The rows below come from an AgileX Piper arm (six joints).
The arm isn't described. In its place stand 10 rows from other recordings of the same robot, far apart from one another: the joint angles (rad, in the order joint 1, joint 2, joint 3, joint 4, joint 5, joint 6), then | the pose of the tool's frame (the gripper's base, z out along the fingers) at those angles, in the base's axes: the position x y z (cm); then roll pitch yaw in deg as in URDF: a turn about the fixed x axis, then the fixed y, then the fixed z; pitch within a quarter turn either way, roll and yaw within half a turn.
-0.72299, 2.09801, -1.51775, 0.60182, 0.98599, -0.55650 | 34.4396 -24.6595 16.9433 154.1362 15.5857 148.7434
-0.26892, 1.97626, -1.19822, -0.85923, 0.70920, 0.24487 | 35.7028 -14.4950 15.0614 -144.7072 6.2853 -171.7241
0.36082, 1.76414, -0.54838, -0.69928, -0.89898, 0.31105 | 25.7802 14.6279 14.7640 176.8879 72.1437 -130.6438
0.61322, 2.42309, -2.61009, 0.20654, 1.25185, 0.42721 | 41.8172 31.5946 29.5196 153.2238 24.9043 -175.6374
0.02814, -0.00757, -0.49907, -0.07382, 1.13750, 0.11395 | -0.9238 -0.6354 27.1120 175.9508 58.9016 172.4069
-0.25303, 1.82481, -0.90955, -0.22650, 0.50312, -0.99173 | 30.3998 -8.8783 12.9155 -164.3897 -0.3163 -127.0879
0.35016, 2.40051, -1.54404, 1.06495, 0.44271, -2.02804 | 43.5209 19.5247 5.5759 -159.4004 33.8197 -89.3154
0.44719, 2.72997, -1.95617, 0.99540, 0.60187, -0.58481 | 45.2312 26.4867 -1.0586 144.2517 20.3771 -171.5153
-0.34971, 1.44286, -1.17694, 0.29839, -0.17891, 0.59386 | 32.1366 -12.2270 38.4393 90.5575 39.1565 67.3162
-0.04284, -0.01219, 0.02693, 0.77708, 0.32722, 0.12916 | 5.3933 1.8216 18.3692 101.5448 36.9237 107.7394
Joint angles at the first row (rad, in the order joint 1, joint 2, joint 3, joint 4, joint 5, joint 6):
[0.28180 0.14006 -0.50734 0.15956 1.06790 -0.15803]
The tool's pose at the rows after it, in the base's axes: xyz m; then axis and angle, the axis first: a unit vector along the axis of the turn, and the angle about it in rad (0 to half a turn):
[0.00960 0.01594 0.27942 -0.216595 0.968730 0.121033 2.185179]
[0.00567 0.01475 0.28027 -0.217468 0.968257 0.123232 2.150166]
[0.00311 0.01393 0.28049 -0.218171 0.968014 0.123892 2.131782]
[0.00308 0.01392 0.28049 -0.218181 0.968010 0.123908 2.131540]
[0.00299 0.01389 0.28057 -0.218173 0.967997 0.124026 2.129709]
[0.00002 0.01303 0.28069 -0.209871 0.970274 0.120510 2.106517]
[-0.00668 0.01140 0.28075 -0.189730 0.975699 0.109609 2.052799]
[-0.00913 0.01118 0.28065 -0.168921 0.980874 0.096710 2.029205]
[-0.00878 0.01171 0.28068 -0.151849 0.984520 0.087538 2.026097]
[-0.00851 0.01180 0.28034 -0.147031 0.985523 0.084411 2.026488]
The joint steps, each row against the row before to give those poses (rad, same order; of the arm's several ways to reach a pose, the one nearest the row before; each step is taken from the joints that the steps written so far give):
[0.00000 -0.01198 0.00000 -0.00006 -0.00309 -0.00368]
[0.00002 -0.02841 0.00002 -0.00002 -0.00696 0.00002]
[-0.00004 -0.01740 -0.00003 -0.00087 -0.00101 -0.00004]
[0.00001 -0.00023 0.00002 -0.00002 -0.00004 0.00001]
[-0.00004 -0.00089 0.00000 0.00004 -0.00096 -0.00004]
[-0.01921 -0.02111 -0.00001 0.00087 -0.00001 0.00006]
[-0.04630 -0.04772 0.00002 -0.00004 -0.00105 0.00002]
[-0.04493 -0.01906 -0.00003 0.00006 0.00004 -0.00005]
[-0.03511 0.00001 0.00000 0.00283 -0.00002 0.00005]
[-0.00971 0.00002 0.00124 -0.00019 -0.00002 0.00002]

